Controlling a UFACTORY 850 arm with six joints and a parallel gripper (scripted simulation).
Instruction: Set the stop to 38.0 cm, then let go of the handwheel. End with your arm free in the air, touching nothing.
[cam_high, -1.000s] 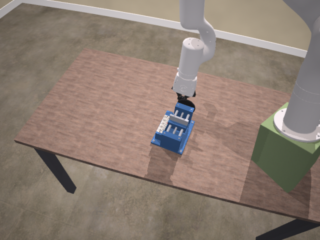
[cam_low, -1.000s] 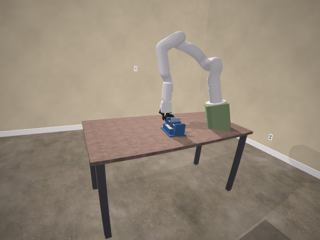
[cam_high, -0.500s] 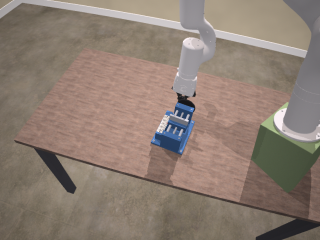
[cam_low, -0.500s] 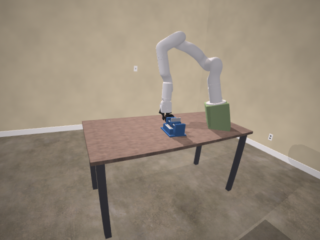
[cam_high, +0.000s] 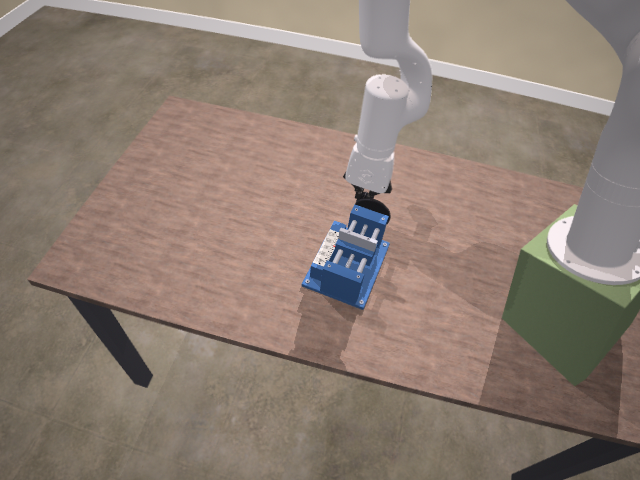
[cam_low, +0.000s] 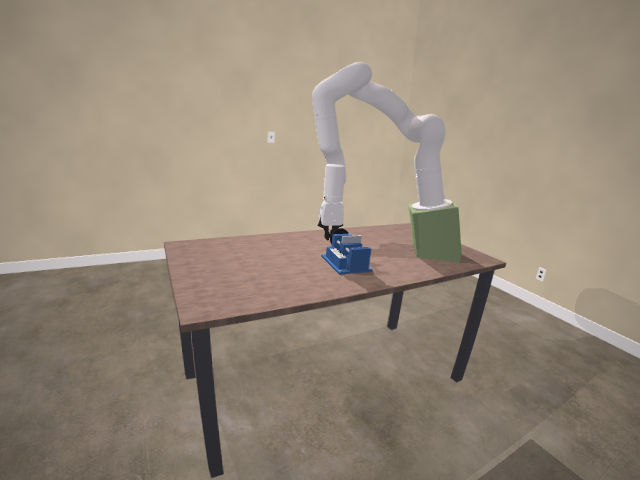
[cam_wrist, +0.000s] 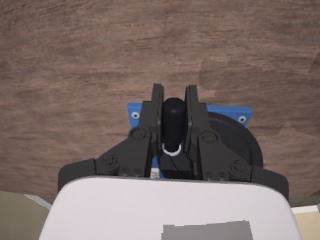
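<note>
My hand is 20 mm to the right of the black handwheel and 10 mm past it. Also, from my hand: grey stop block 160 mm to the left, 10 mm behind, 10 mm above.
</note>
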